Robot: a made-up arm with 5 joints.
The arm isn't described. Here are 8 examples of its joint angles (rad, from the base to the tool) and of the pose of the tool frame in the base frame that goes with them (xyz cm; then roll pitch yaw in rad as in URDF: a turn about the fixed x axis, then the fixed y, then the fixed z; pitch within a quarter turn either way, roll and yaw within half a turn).
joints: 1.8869 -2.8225 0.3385 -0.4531 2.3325
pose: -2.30 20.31 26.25 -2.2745 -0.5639 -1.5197
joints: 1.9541 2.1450 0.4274 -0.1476 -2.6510
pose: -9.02 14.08 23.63 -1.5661 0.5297 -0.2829
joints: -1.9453 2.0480 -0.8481 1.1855 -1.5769
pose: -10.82 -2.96 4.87 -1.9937 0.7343 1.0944
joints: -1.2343 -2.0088 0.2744 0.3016 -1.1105
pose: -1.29 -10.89 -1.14 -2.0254 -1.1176 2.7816
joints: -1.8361 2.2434 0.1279 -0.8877 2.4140
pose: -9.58 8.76 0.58 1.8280 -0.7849 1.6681
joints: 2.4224 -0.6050 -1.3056 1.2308 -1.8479
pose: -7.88 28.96 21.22 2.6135 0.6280 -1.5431
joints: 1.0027 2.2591 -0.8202 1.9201 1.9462
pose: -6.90 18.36 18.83 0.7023 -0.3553 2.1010
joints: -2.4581 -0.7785 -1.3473 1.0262 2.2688
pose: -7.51 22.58 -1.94 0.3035 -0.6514 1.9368
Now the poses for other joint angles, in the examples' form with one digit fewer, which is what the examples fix.
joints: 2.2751 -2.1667 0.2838 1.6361 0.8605
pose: -1.1 26.7 20.6 -1.152 -0.086 1.612
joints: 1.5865 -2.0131 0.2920 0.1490 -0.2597
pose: -0.8 21.8 30.2 -0.214 0.379 2.660
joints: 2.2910 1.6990 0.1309 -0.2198 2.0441
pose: -9.8 13.9 14.2 -1.362 0.976 -1.756
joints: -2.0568 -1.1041 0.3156 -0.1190 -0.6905
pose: -1.2 -3.2 -6.4 -2.815 -0.304 2.788
